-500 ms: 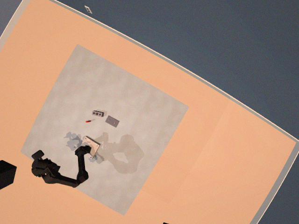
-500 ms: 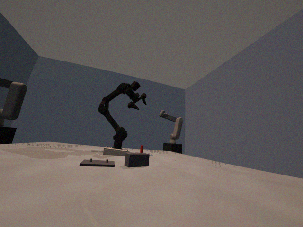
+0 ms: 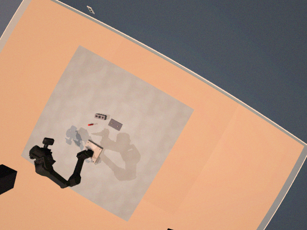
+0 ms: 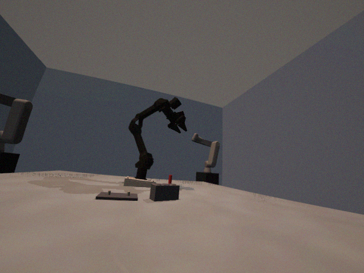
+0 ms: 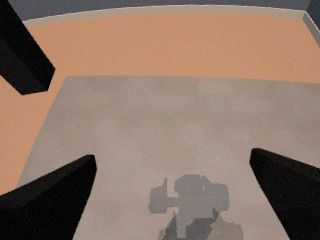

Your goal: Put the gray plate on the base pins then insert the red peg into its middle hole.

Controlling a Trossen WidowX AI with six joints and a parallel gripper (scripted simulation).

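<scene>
Now: gripper tip 300 mm short of the gray plate, 220 mm to the left of it and 320 mm above it. From my gripper tip the other things lie so: flat base 270 mm ahead, 370 mm to the right, 350 mm below; then red peg 200 mm ahead, 150 mm to the right, 320 mm below.
</scene>
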